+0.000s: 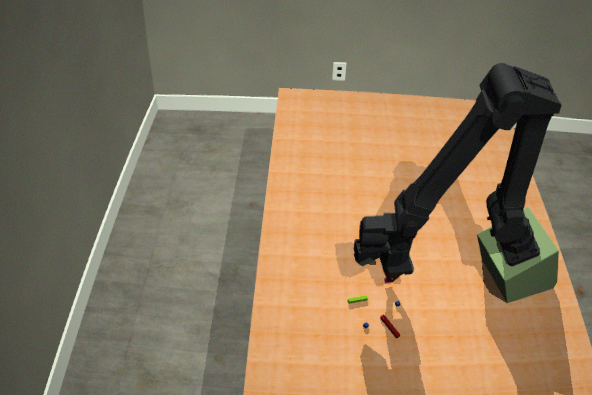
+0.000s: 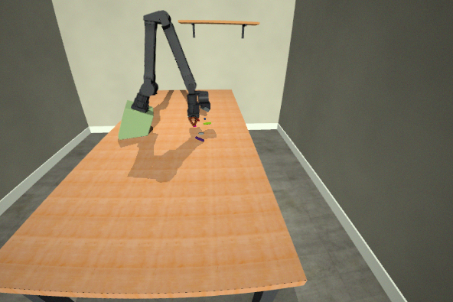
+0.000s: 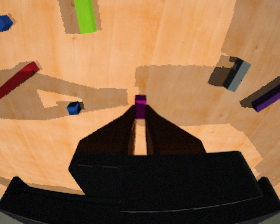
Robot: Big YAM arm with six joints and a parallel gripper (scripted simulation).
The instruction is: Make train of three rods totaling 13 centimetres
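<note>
The magenta rod is 1 cm below my hand. Round my hand: lime rod: 9 cm ahead, 4 cm to the left, 2 cm below; then red rod: 3 cm ahead, 13 cm to the left, 2 cm below; then grey rod: 4 cm ahead, 9 cm to the right, 2 cm below.
</note>
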